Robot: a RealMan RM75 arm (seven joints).
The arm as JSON. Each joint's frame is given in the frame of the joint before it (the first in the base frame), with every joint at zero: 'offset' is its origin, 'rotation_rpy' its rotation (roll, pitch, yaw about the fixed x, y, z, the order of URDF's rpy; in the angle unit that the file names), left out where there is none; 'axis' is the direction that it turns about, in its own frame. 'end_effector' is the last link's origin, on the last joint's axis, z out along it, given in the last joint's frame.
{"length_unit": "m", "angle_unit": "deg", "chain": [
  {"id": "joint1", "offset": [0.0, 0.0, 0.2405], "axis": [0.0, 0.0, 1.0]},
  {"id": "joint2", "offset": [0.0, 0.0, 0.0], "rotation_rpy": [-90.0, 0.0, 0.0], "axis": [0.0, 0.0, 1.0]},
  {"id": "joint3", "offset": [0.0, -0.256, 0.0], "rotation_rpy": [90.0, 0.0, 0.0], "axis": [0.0, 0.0, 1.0]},
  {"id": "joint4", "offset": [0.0, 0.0, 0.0], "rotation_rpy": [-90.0, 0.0, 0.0], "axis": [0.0, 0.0, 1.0]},
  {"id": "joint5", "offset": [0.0, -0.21, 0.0], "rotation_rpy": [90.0, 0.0, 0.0], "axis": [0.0, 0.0, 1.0]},
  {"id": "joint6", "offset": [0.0, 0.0, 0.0], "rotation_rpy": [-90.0, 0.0, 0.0], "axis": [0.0, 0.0, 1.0]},
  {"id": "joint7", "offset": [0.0, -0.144, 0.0], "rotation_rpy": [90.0, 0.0, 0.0], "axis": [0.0, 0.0, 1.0]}
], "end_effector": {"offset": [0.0, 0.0, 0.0]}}
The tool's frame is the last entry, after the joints.
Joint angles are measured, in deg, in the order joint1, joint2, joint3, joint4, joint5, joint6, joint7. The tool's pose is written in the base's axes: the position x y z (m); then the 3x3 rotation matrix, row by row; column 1 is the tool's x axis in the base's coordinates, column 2 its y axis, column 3 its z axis. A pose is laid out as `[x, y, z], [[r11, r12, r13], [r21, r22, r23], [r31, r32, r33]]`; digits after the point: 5 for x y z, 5 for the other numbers.
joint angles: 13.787, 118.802, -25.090, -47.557, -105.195, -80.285, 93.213
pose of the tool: [0.36675, 0.28225, 0.09415], [[0.45604, -0.87707, -0.15093], [-0.42605, -0.36406, 0.82821], [-0.78135, -0.31339, -0.53970]]
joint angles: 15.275, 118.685, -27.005, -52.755, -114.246, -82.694, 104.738
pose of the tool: [0.35799, 0.28689, 0.09132], [[0.41983, -0.90146, -0.10545], [-0.57444, -0.35387, 0.73810], [-0.70268, -0.24930, -0.66640]]
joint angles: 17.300, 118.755, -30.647, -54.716, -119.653, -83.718, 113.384
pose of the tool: [0.34579, 0.29634, 0.07936], [[0.37928, -0.92166, -0.08176], [-0.68161, -0.33806, 0.64894], [-0.62574, -0.19040, -0.75643]]
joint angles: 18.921, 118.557, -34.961, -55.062, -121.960, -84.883, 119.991
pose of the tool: [0.33231, 0.30366, 0.06632], [[0.34477, -0.93490, -0.08427], [-0.75656, -0.32990, 0.56461], [-0.55565, -0.13090, -0.82105]]
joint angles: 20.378, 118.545, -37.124, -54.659, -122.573, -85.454, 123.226
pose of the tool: [0.32187, 0.30996, 0.05790], [[0.32836, -0.93943, -0.09822], [-0.78807, -0.32980, 0.51979], [-0.52070, -0.09327, -0.84863]]
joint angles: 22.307, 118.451, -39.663, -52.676, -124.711, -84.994, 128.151
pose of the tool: [0.31558, 0.31553, 0.04340], [[0.27859, -0.95652, -0.08632], [-0.84229, -0.28652, 0.45656], [-0.46144, -0.05449, -0.88549]]
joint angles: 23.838, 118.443, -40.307, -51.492, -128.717, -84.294, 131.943
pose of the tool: [0.31714, 0.31801, 0.03534], [[0.23802, -0.97050, -0.03851], [-0.88138, -0.23249, 0.41123], [-0.40805, -0.06394, -0.91072]]
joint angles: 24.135, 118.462, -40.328, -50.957, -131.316, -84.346, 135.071
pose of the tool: [0.32145, 0.31516, 0.03170], [[0.18773, -0.98220, -0.00676], [-0.90719, -0.17602, 0.38213], [-0.37652, -0.06560, -0.92408]]
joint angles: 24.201, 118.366, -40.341, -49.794, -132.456, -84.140, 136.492
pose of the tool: [0.32557, 0.31214, 0.02790], [[0.15219, -0.98833, 0.00621], [-0.92097, -0.13953, 0.36380], [-0.35869, -0.06109, -0.93146]]
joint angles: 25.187, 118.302, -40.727, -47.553, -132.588, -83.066, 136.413
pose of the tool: [0.32458, 0.31468, 0.02046], [[0.14553, -0.98935, 0.00228], [-0.92672, -0.13551, 0.35046], [-0.34642, -0.05311, -0.93657]]
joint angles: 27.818, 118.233, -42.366, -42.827, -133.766, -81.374, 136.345
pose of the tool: [0.31910, 0.31919, 0.00180], [[0.15003, -0.98868, 0.00261], [-0.94529, -0.14267, 0.29338], [-0.28969, -0.04649, -0.95599]]
